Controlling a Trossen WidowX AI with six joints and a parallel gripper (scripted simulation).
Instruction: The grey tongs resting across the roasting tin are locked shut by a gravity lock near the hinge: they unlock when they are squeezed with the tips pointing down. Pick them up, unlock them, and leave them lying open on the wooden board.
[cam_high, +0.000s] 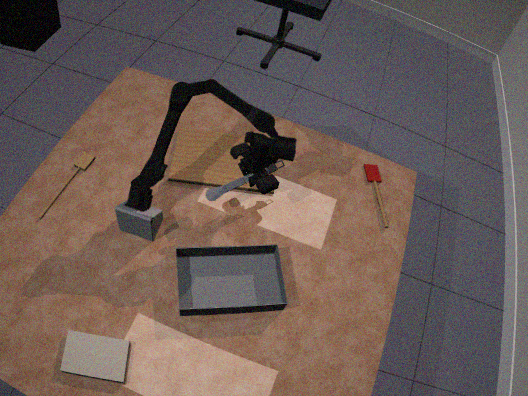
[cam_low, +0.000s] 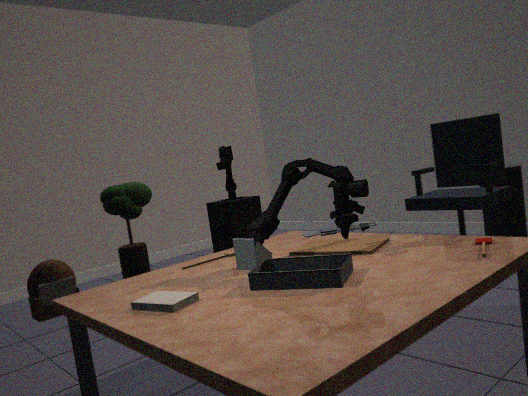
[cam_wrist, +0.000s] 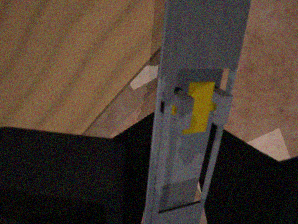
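The wooden board is 120 mm behind my gripper tip, 120 mm to the left of it and 60 mm below it. Also, from my gripper tip: yellow lock piece (20 mm ahead, 20 mm to the left, 40 mm above); roasting tin (40 mm ahead, 320 mm to the right, 40 mm below); red spatula (430 mm ahead, 210 mm to the left, 60 mm below).
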